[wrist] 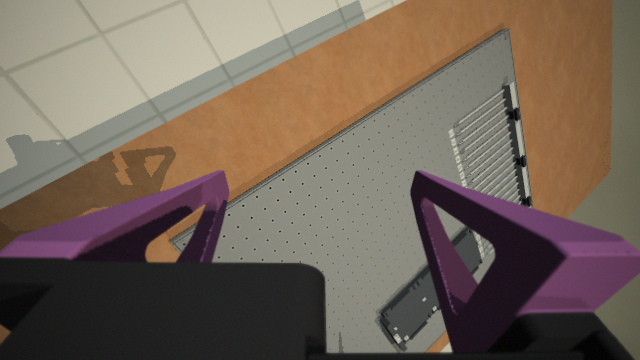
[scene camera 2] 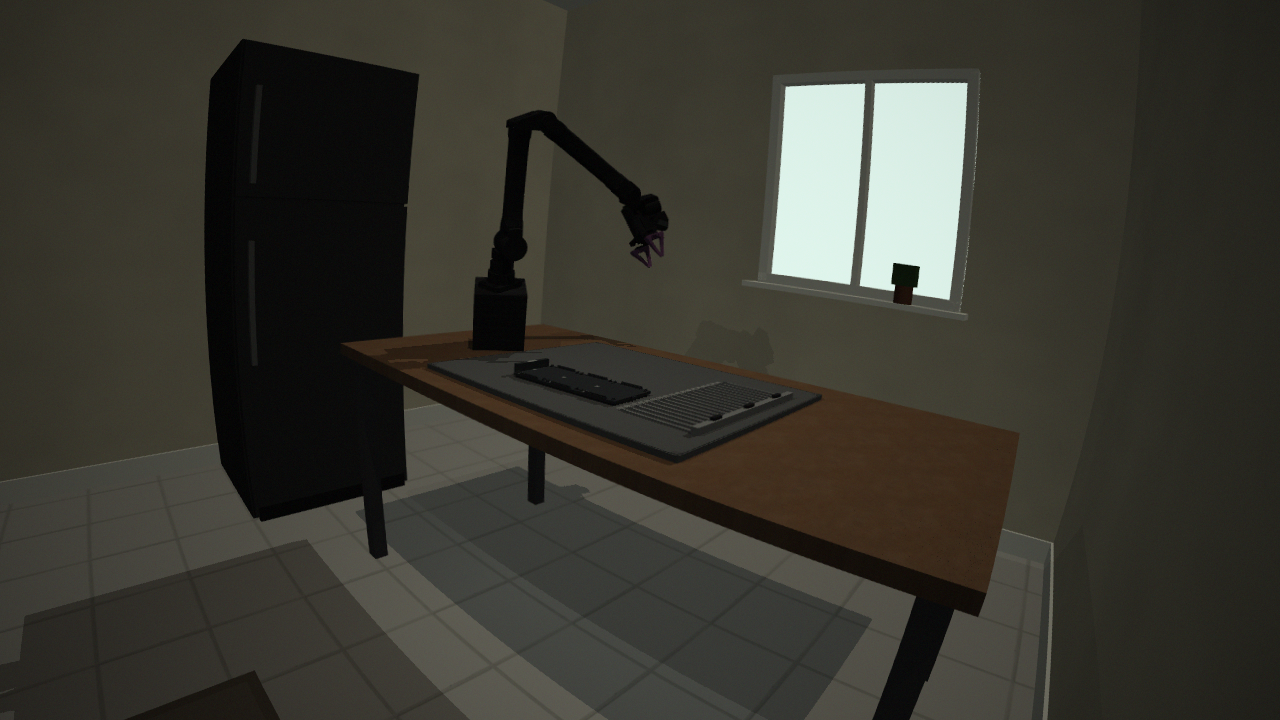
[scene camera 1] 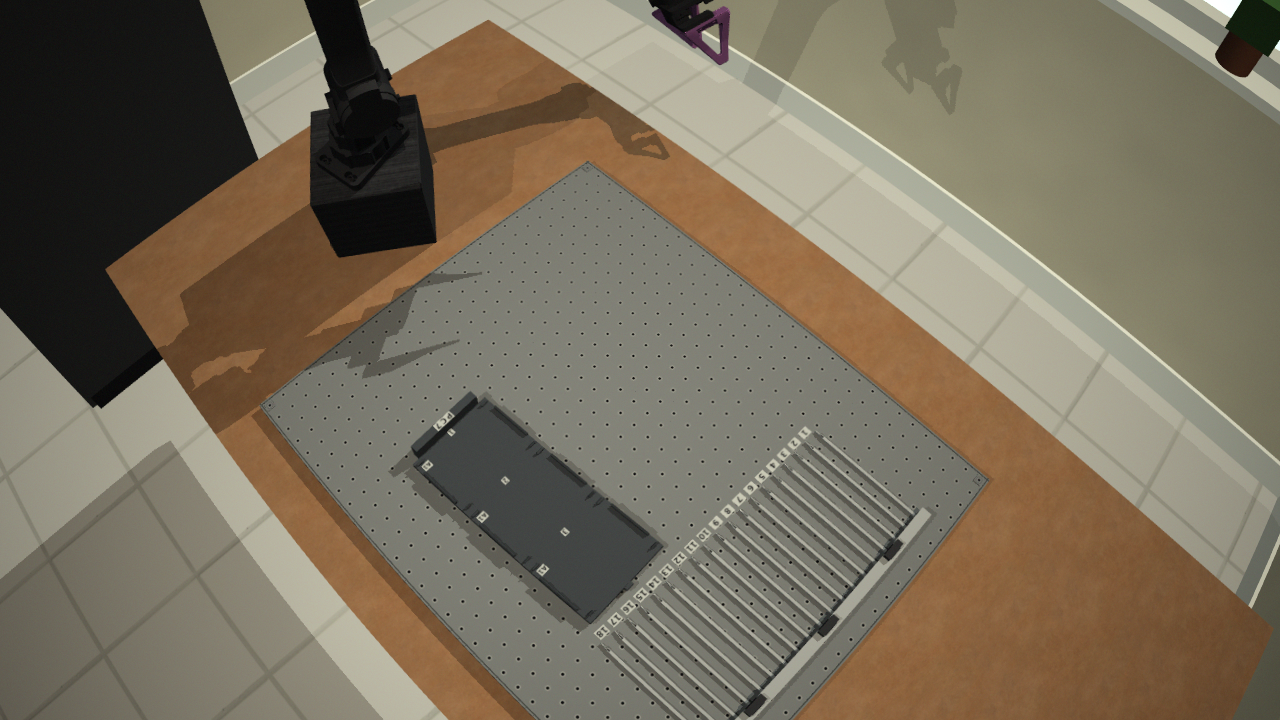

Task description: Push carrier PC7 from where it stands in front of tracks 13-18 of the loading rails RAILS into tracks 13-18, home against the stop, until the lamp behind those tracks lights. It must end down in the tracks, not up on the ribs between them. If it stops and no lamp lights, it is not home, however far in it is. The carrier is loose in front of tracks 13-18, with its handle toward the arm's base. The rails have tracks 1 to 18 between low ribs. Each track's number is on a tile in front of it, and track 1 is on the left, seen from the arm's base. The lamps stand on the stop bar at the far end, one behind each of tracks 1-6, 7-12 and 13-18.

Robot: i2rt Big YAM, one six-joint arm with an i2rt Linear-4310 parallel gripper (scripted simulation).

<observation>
In view: my gripper (scene camera 1: 710,54) and a carrier PC7 (scene camera 1: 584,549).
The carrier PC7 is seen too in the wrist view (wrist: 408,313) and in scene camera 2 (scene camera 2: 594,387). My gripper also shows in the wrist view (wrist: 319,181) and in scene camera 2 (scene camera 2: 656,261).
</observation>
